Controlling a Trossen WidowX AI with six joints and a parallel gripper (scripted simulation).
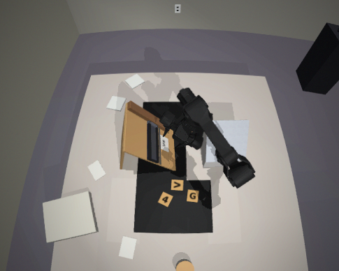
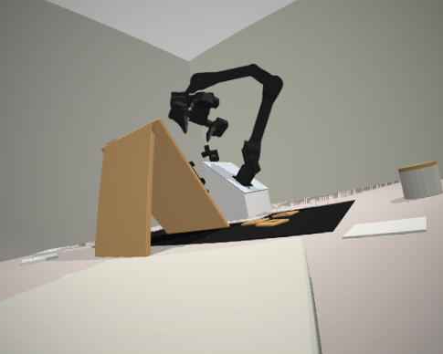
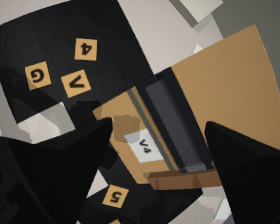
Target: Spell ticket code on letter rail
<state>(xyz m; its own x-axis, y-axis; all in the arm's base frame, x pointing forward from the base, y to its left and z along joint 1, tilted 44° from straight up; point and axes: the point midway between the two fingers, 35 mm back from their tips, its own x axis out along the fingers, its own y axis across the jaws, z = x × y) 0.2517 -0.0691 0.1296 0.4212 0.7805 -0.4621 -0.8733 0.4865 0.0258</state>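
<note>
The tile marked 4 lies 270 mm below my gripper tip, 190 mm to the left of it and 10 mm ahead of it. From my gripper tip the other things lie so: black mat 270 mm below, 50 mm behind, 30 mm to the right; then white ticket 200 mm below, 80 mm to the right, 40 mm ahead; then v tile 270 mm below, 110 mm to the left, 50 mm behind.
</note>
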